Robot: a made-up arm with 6 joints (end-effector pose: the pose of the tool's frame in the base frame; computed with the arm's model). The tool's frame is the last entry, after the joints. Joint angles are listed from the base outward.
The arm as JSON. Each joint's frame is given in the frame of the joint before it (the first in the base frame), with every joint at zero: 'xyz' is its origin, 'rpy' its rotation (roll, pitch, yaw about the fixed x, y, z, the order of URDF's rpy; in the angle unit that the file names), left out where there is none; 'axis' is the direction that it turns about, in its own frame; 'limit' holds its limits. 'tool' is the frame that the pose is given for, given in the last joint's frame.
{
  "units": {
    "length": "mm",
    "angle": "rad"
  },
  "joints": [
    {
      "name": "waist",
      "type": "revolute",
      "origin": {
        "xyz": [
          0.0,
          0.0,
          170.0
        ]
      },
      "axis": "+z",
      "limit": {
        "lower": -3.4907,
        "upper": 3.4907
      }
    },
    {
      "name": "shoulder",
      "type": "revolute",
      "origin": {
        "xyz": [
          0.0,
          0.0,
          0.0
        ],
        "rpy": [
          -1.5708,
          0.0,
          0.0
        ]
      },
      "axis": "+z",
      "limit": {
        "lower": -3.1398,
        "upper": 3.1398
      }
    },
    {
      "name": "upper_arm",
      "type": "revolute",
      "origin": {
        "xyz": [
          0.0,
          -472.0,
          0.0
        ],
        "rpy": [
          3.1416,
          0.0,
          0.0
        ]
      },
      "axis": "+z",
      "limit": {
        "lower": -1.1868,
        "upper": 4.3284
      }
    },
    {
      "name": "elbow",
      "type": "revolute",
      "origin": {
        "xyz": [
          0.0,
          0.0,
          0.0
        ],
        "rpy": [
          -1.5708,
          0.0,
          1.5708
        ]
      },
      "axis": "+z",
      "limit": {
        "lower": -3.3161,
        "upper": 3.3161
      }
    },
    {
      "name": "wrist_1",
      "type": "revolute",
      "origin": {
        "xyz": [
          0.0,
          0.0,
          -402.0
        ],
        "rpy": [
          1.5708,
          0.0,
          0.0
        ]
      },
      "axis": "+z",
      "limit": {
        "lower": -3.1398,
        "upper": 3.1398
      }
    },
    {
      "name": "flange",
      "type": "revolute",
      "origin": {
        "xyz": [
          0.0,
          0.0,
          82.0
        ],
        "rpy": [
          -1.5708,
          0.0,
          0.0
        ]
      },
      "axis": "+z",
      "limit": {
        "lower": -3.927,
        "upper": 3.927
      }
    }
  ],
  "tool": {
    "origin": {
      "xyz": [
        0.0,
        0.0,
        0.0
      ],
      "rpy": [
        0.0,
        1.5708,
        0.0
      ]
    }
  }
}
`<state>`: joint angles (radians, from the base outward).
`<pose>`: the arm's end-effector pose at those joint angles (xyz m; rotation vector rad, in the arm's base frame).
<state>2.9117 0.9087 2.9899 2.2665 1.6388 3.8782</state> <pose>-0.1298 -0.0236 0.7802 -0.7762 1.2920 -2.2482</pose>
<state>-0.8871 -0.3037 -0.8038 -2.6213 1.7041 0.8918</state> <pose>0.1765 -0.1040 0.3919 -1.1689 -0.2713 2.8645</pose>
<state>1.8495 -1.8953 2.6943 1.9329 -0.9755 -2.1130</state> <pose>0.0878 -0.4123 -0.3889 -1.2773 0.2327 0.8506</pose>
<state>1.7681 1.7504 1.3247 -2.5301 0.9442 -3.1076</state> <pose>-0.2248 0.7822 -0.1232 -1.5843 0.3568 1.2599</pose>
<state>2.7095 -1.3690 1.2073 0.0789 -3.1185 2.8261</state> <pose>0.7656 -0.2630 0.4745 0.7058 2.5262 -0.6663</pose>
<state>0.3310 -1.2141 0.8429 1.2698 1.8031 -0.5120</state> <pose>-0.6535 -0.2503 0.6536 1.4678 2.4335 -0.2770</pose>
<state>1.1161 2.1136 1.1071 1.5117 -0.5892 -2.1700</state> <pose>0.3067 0.6163 -0.3697 -0.1647 0.7929 0.2170</pose>
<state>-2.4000 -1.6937 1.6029 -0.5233 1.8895 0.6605</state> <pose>0.5950 0.6413 0.0906 0.8926 1.6634 -1.7983</pose>
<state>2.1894 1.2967 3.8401 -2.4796 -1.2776 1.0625</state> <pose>-0.1400 0.0852 0.5658 -0.8544 1.5103 -0.8619</pose>
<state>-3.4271 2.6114 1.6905 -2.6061 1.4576 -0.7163</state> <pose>-0.4503 0.0587 -0.5826 0.9282 0.7819 -0.0083</pose>
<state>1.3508 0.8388 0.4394 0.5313 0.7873 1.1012</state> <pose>0.2300 0.7044 0.3674 -0.9200 -1.4587 1.0892</pose>
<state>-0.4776 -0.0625 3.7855 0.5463 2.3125 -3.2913</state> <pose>-0.3054 0.0792 0.3477 -2.5811 0.1237 0.0216</pose>
